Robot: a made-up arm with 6 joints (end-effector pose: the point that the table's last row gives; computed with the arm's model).
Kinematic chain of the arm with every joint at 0, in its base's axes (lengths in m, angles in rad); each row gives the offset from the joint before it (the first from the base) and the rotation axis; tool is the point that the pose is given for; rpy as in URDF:
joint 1: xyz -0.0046 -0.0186 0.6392 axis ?
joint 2: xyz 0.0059 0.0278 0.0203 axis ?
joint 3: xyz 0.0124 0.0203 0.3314 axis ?
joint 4: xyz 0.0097 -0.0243 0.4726 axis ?
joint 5: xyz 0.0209 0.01 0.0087 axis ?
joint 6: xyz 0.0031 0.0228 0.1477 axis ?
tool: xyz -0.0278 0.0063 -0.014 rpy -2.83 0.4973 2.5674
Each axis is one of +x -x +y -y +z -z.
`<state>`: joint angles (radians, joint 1 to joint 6).
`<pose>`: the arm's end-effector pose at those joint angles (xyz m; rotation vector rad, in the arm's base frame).
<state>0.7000 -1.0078 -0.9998 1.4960 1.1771 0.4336</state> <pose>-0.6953 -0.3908 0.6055 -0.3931 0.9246 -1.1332</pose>
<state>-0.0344 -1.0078 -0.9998 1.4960 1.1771 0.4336</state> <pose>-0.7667 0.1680 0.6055 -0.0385 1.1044 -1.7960</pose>
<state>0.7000 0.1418 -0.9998 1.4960 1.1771 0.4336</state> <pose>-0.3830 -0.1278 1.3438 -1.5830 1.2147 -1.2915</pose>
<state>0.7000 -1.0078 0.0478 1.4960 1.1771 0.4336</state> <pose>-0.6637 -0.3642 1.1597 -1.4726 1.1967 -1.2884</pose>
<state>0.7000 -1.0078 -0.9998 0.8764 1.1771 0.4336</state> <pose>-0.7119 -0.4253 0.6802 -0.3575 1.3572 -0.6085</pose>
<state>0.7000 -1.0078 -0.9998 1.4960 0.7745 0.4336</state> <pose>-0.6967 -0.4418 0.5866 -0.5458 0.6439 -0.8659</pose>
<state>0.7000 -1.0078 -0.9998 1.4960 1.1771 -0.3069</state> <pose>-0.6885 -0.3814 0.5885 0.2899 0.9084 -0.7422</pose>
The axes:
joint 1: +z
joint 2: +y
joint 3: +y
joint 4: +z
joint 5: +y
joint 6: +z

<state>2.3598 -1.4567 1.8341 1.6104 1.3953 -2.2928</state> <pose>0.0030 -0.2781 1.1716 -0.7465 0.9033 0.1906</pose>
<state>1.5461 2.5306 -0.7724 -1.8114 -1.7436 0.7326</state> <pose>-0.1129 0.5893 0.2469 -1.3485 0.2254 -1.0528</pose>
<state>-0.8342 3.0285 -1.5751 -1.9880 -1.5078 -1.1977</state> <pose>0.4265 -0.3420 0.2757 1.0543 -0.4128 -2.1766</pose>
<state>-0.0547 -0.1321 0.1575 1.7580 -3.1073 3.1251</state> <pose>-0.0341 -0.0122 1.3386 0.0393 -0.5811 -0.7356</pose>
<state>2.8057 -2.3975 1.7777 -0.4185 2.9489 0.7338</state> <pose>0.3392 -0.1529 0.7585 1.6761 0.0440 1.8639</pose>
